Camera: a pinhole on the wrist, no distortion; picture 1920 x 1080 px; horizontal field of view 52.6 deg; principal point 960.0 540.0 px. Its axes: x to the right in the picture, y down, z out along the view. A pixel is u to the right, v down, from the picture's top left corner.
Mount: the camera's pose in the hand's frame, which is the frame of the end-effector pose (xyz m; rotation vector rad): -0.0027 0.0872 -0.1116 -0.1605 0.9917 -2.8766
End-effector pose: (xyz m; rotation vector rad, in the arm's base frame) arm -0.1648 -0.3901 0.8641 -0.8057 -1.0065 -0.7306
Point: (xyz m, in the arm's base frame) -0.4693 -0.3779 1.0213
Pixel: 1086 979
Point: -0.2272 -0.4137 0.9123
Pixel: 970 974
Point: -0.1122 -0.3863 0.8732
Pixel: 643 120
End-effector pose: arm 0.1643 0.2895 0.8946 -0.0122 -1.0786 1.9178
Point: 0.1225 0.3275 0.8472
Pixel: 341 133
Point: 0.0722 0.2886 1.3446
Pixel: 415 565
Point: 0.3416 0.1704 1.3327
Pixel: 1292 988
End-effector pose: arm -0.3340 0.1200 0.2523 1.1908 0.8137 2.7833
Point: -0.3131 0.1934 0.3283
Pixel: 747 248
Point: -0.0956 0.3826 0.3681
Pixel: 1333 71
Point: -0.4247 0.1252 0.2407
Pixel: outside the picture
